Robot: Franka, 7 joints.
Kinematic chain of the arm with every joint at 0, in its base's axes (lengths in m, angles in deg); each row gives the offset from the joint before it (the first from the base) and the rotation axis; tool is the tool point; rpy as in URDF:
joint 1: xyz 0 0 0.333 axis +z
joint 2: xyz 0 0 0 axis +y
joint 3: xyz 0 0 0.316 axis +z
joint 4: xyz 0.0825 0 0 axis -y
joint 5: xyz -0.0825 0 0.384 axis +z
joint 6: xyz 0 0 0 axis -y
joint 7: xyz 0.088 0 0 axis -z
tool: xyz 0 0 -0.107 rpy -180 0 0
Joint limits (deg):
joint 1: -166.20..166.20
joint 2: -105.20..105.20
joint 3: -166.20..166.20
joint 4: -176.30..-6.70
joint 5: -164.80..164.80
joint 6: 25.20..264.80
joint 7: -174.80..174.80
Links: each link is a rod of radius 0.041 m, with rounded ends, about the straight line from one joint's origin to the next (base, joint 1, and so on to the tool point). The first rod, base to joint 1, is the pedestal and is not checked.
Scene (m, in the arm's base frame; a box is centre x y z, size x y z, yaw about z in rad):
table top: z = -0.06
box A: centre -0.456 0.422 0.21 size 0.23 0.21 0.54 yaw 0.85
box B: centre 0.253 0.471 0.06 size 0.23 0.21 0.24 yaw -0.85
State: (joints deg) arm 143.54 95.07 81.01 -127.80 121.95 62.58 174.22
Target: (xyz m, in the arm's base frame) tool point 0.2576 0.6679 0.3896
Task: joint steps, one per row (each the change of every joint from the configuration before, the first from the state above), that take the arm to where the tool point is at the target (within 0.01 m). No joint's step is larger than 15 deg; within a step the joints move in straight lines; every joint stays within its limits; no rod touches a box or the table.
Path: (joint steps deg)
1: -9.19 -11.49 5.02 14.50 14.28 3.29 0.19
2: -9.18 -11.48 5.02 14.51 14.29 3.28 0.20
3: -9.19 -11.49 5.03 14.50 14.28 3.29 0.19
4: -12.94 -9.08 -3.38 13.55 0.00 -5.01 0.00
5: -12.94 -9.08 -3.38 13.55 0.00 -5.01 0.00
6: -12.94 -9.09 -3.37 13.55 0.00 -5.00 0.00
7: -12.94 -9.08 -3.38 13.55 0.00 -5.01 0.00
8: -4.01 13.49 4.12 -7.13 -5.87 -0.67 -0.10
9: -4.02 13.48 4.12 -7.13 -5.88 -0.67 -0.09
10: -4.01 13.49 4.12 -7.13 -5.87 -0.66 -0.10
11: -4.02 13.49 4.13 -7.14 -5.87 -0.67 -0.10
12: -4.02 13.48 4.12 -7.13 -5.88 -0.67 -0.09
13: -4.01 13.49 4.12 -7.13 -5.87 -0.67 -0.10

